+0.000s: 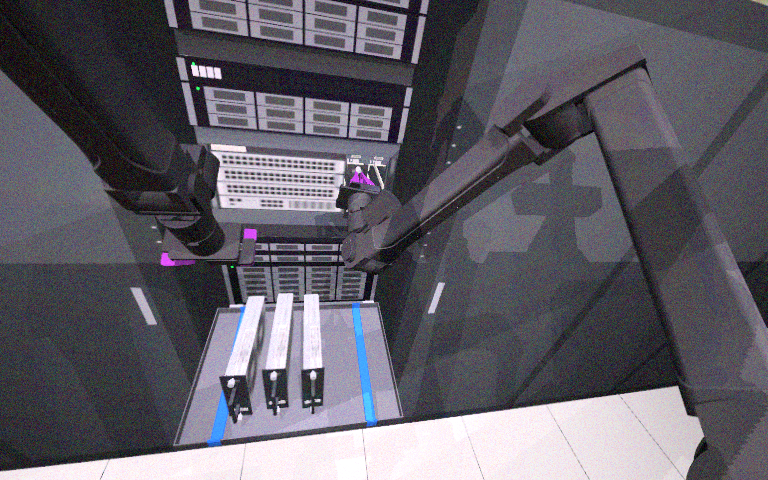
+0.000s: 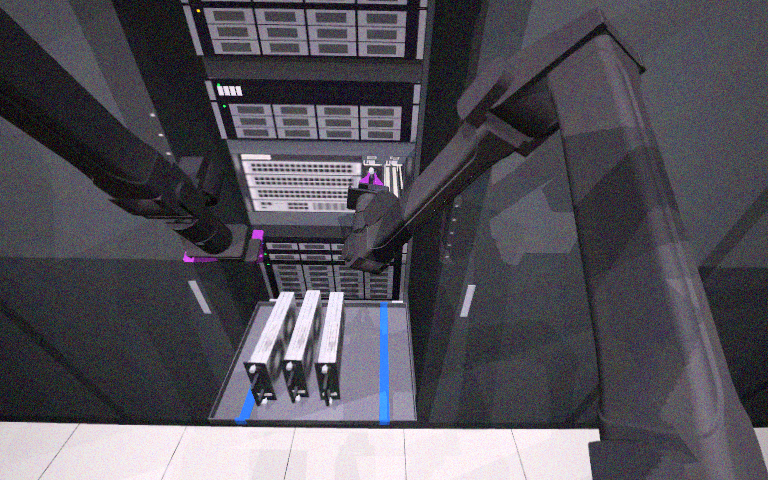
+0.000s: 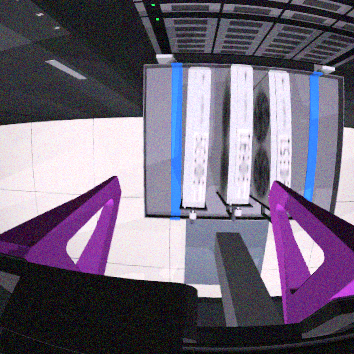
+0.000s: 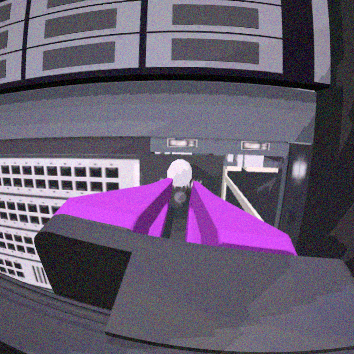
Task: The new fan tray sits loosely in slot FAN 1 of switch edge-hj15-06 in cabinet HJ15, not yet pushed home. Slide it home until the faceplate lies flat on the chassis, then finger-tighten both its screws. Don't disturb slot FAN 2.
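Observation:
The switch has its fan slots at its right end. The fan tray's dark faceplate is in slot FAN 1, under the left label. Its round white top screw shows just above my right fingertips; the bottom screw is hidden. A thin light strip shows above the faceplate; whether it lies flat I cannot tell. My right gripper is shut on the tray's dark upright handle. My left gripper is open and empty, low at the left.
Slot FAN 2 is right beside my right fingers, with a slanting light strip in it. Below, a grey tray with blue tape holds three fan units. Servers sit above the switch. Dark cabinet sides flank both arms.

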